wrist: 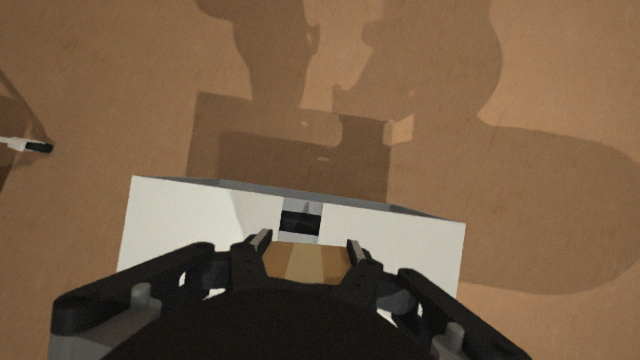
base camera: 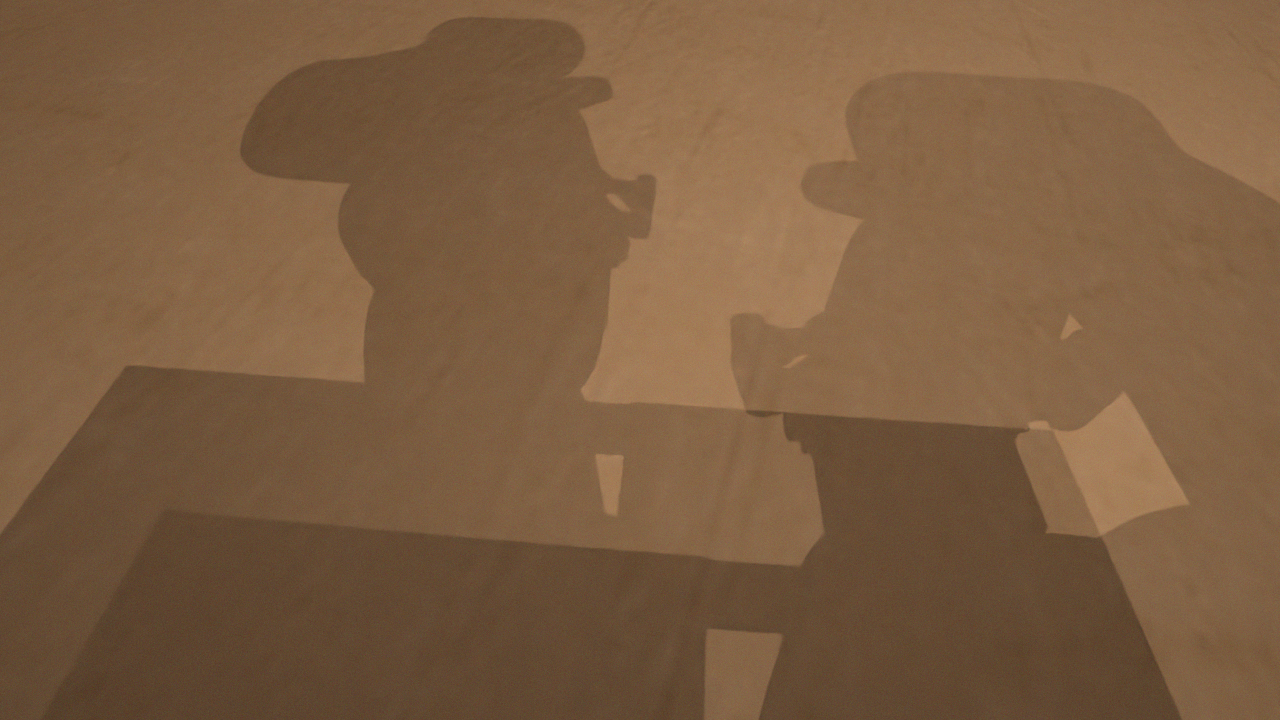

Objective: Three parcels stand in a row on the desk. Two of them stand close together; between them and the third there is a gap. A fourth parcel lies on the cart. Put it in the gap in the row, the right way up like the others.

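Note:
My gripper is shut on a brown parcel with a paler tape strip along its middle. In the wrist view the parcel sits between the two fingertips, over the white top of the robot's own base; its lower part is hidden by the black gripper body. The base camera view shows neither gripper nor parcel. The row of three parcels and the desk do not show in either view. At the left edge of the wrist view, part of a white leg with a black caster shows, seemingly the cart's.
The robot's white base top lies under the gripper in the wrist view, with a black part in its front notch. Brown floor carries large shadows of the arm and base in both views.

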